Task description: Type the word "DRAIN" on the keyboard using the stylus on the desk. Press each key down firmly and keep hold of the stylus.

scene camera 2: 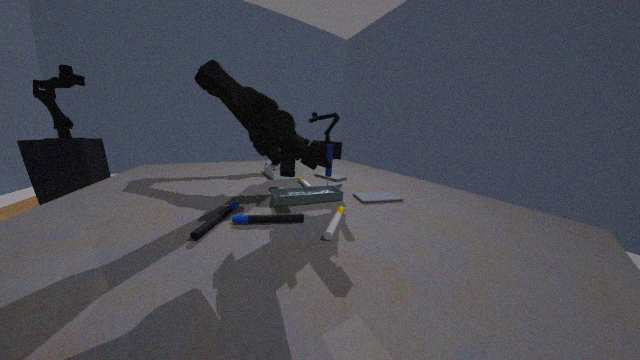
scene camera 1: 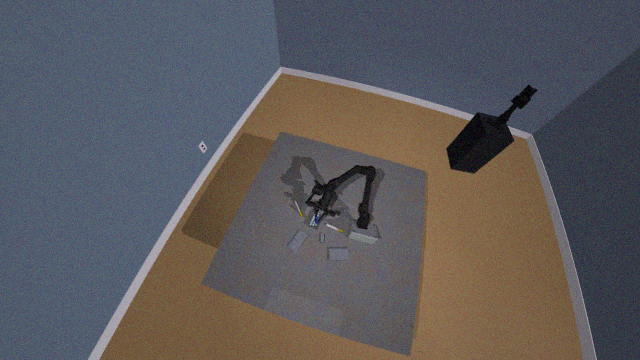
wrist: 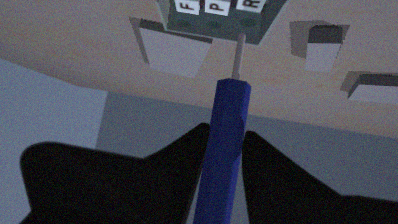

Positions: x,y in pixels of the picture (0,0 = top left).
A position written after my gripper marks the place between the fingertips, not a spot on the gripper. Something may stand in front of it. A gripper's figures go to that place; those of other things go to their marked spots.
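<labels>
My gripper (wrist: 225,135), 0.11 m from the lens. Flat grey pad (wrist: 179,54), 0.26 m from the lens.
</labels>
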